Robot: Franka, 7 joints.
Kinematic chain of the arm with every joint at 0, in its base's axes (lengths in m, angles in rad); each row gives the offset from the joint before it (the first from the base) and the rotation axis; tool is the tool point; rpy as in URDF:
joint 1: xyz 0 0 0.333 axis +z
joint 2: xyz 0 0 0 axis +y
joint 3: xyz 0 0 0.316 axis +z
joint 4: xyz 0.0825 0 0 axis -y
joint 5: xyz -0.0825 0 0.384 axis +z
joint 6: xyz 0 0 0 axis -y
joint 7: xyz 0.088 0 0 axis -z
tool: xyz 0 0 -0.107 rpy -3.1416 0 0
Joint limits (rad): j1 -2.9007..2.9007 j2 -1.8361..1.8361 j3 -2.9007..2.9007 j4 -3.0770..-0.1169 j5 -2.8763..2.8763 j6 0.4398..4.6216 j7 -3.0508..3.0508
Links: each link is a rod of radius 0.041 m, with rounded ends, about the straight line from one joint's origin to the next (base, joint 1, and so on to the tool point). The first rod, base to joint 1, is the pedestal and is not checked.
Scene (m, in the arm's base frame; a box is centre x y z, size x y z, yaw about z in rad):
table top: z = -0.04
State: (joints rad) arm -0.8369 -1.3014 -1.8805 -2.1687 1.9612 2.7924 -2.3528
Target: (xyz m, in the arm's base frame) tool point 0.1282 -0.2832 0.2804
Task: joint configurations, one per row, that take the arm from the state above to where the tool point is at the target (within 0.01 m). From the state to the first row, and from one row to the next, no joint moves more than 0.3 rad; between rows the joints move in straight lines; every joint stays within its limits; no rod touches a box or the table.
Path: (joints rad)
1: -0.6184 -1.3972 -1.8112 -2.4216 1.9773 2.7587 -2.3528
2: -0.3999 -1.4931 -1.7418 -2.6745 1.9933 2.7251 -2.3528
3: -0.1814 -1.5889 -1.6725 -2.9274 2.0094 2.6914 -2.3528

